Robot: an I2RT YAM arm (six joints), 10 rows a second.
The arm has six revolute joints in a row. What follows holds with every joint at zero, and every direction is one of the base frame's.
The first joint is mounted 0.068 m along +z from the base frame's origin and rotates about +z.
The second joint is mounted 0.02 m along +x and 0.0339 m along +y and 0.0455 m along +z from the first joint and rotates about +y.
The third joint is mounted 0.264 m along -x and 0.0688 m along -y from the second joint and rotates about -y.
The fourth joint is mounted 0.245 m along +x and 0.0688 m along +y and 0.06 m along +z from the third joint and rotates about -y.
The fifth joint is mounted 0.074 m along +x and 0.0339 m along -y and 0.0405 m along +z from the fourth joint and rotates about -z.
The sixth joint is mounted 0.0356 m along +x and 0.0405 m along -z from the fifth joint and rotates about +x.
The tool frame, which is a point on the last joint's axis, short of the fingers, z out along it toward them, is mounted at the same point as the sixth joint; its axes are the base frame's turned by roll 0, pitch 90 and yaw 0 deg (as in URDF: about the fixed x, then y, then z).
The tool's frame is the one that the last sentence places.
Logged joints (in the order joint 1, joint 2, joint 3, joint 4, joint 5, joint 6), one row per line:
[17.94 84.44 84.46 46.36 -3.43 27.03]
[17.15 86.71 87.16 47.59 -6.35 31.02]
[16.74 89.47 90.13 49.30 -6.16 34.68]
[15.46 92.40 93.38 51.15 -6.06 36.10]
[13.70 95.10 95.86 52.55 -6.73 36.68]
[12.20 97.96 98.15 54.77 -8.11 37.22]
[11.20 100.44 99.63 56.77 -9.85 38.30]
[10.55 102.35 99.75 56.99 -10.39 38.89]
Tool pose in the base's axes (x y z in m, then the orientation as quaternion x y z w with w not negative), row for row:
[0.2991 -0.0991 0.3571 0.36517 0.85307 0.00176 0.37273]
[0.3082 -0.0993 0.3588 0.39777 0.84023 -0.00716 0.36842]
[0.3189 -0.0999 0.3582 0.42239 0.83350 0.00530 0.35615]
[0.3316 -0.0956 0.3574 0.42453 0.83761 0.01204 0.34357]
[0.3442 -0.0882 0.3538 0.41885 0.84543 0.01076 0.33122]
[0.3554 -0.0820 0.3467 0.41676 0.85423 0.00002 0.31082]
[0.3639 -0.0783 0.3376 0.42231 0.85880 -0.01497 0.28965]
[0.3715 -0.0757 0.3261 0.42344 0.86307 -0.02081 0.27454]
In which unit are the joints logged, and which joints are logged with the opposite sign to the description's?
The joints are logged in degrees. Opposite sign: joint 1, joint 4, joint 5.
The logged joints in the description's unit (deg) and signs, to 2 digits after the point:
[-17.94 84.44 84.46 -46.36 3.43 27.03]
[-17.15 86.71 87.16 -47.59 6.35 31.02]
[-16.74 89.47 90.13 -49.30 6.16 34.68]
[-15.46 92.40 93.38 -51.15 6.06 36.10]
[-13.70 95.10 95.86 -52.55 6.73 36.68]
[-12.20 97.96 98.15 -54.77 8.11 37.22]
[-11.20 100.44 99.63 -56.77 9.85 38.30]
[-10.55 102.35 99.75 -56.99 10.39 38.89]

